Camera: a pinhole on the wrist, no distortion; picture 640 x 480 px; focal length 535.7 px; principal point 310.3 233.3 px. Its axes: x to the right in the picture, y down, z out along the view. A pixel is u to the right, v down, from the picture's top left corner.
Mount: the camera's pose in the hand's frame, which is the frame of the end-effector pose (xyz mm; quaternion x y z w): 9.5 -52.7 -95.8 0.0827 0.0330 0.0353 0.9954
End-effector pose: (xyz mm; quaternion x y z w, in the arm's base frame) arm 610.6 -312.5 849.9 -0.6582 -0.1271 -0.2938 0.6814
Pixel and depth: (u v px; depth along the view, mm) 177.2 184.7 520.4
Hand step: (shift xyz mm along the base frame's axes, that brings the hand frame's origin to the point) -83.7 430.4 157.0
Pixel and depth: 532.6 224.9 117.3
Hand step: 16.7 3.2 96.3
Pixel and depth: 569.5 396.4 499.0
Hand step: 325.2 329.1 167.5
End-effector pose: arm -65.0 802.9 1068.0 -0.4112 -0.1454 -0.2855 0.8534
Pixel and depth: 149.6 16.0 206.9
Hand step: -132.1 1.7 152.3
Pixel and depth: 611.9 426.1 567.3
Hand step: 324.3 284.3 417.5
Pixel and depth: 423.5 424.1 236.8
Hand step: 51.6 88.2 128.8
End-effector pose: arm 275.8 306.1 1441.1 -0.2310 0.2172 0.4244 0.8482
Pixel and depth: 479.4 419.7 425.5
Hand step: 120.1 315.5 171.7
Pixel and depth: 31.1 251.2 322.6
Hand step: 54.3 -6.5 285.3
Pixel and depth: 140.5 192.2 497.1
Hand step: 158.7 63.3 416.4
